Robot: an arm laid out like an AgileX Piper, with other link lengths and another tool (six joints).
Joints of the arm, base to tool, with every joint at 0 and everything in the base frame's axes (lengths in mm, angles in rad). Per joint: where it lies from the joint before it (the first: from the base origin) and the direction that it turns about. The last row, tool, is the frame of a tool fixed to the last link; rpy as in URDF.
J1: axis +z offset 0 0 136.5
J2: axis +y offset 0 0 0
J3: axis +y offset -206.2 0 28.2
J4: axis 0.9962 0 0.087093 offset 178.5 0 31.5
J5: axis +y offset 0 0 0
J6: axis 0.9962 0 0.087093 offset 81.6 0 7.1
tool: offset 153.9 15 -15.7 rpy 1.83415 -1.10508 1.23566
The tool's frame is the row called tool.
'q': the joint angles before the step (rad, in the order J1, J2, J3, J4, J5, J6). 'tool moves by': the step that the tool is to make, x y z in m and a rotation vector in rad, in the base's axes. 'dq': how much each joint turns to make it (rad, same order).
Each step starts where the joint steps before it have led.
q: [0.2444 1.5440 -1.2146 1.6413 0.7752 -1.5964]
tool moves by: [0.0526 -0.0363 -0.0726 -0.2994 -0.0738 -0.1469]
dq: [-0.0001 0.1192 0.0001 -0.0936 -0.2296 -0.1994]
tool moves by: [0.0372 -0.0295 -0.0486 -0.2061 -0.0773 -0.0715]
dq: [-0.0022 0.1294 -0.0047 0.1373 -0.1482 -0.3450]
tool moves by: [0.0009 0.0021 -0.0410 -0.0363 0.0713 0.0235]
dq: [0.0002 0.1124 -0.0127 0.0199 0.0134 -0.0515]
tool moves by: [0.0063 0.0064 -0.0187 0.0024 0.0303 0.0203]
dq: [0.0000 0.0919 -0.0577 0.0015 0.0227 -0.0056]
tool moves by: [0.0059 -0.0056 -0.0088 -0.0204 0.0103 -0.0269]
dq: [0.0000 0.0281 -0.0181 0.0005 -0.0324 0.0013]
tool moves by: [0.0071 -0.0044 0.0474 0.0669 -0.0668 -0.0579]
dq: [-0.0102 -0.1093 -0.0004 0.0023 -0.0171 0.0704]
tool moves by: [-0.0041 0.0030 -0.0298 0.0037 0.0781 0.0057]
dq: [0.0001 0.0712 -0.0007 -0.0012 0.0153 0.0179]
